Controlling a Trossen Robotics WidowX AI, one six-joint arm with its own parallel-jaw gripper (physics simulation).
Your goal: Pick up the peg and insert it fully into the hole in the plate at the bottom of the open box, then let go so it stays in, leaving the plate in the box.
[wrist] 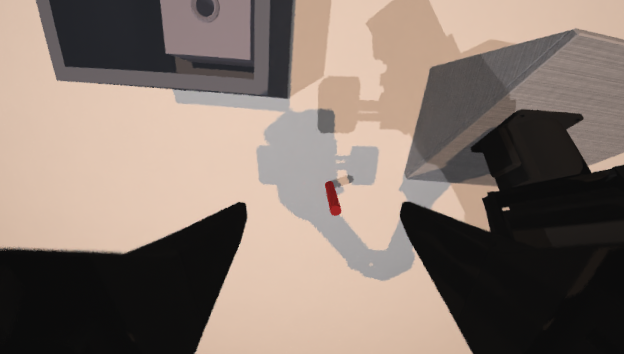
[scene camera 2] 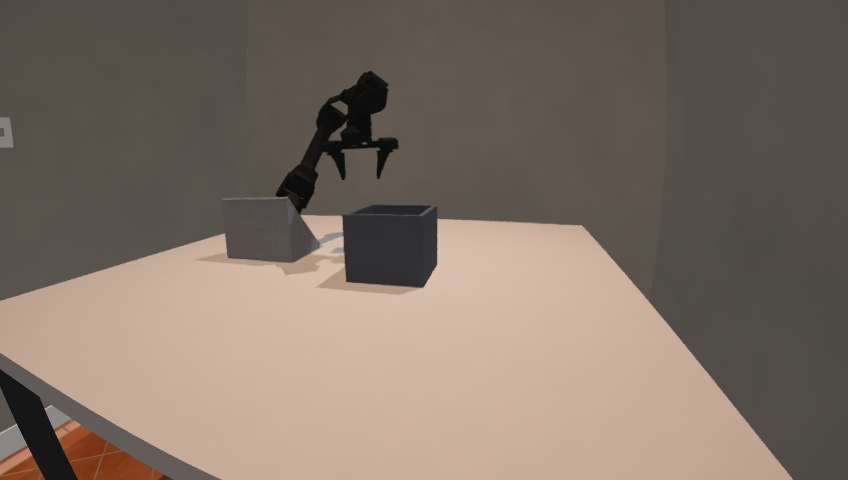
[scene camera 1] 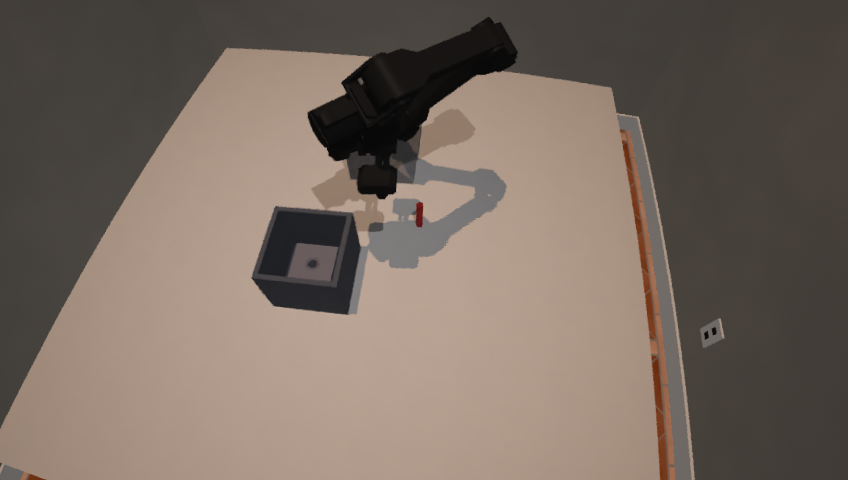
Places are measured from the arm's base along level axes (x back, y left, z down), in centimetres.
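Pixels of known places: gripper, fingertip midpoint: [wrist: 324, 209] [scene camera 2: 360, 179]; arm's base at its link origin: [wrist: 520, 133] [scene camera 2: 283, 218].
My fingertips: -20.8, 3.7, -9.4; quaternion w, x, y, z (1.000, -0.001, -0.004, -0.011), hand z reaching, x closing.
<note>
Ahead of a thing's pixels: the offset from my fingertips to its top centre, as dx, dy, dz. "pt": to the spot under its first point. Level surfaces: height alone.
The red peg @[+2.6, +6.8, +11.4] [scene camera 1: 419, 214] [wrist: 332, 198] stands upright on the table, right of the open box in scene camera 1; it does not show in scene camera 2. The dark open box @[-11.6, -14.6, +5.6] [scene camera 1: 309, 295] [scene camera 2: 385, 249] [wrist: 165, 80] holds a pale plate @[-11.6, -14.6, +13.3] [scene camera 1: 324, 270] [wrist: 210, 37] with a round hole @[pt -10.8, -15.0, +15.0] [scene camera 1: 312, 263] [wrist: 205, 7]. My gripper [scene camera 2: 360, 177] [wrist: 324, 209] is open and empty, high above the table. In the wrist view the peg appears between the two fingertips, well below them. In scene camera 1 the arm hides part of the gripper.
A grey wedge-shaped block [scene camera 1: 410, 169] [scene camera 2: 258, 230] [wrist: 545, 75] stands near the arm, partly beneath it in scene camera 1 and right of the peg in the wrist view. The arm's shadows fall around the peg on the table @[dz +19.4] [scene camera 1: 476, 356] [scene camera 2: 505, 356].
</note>
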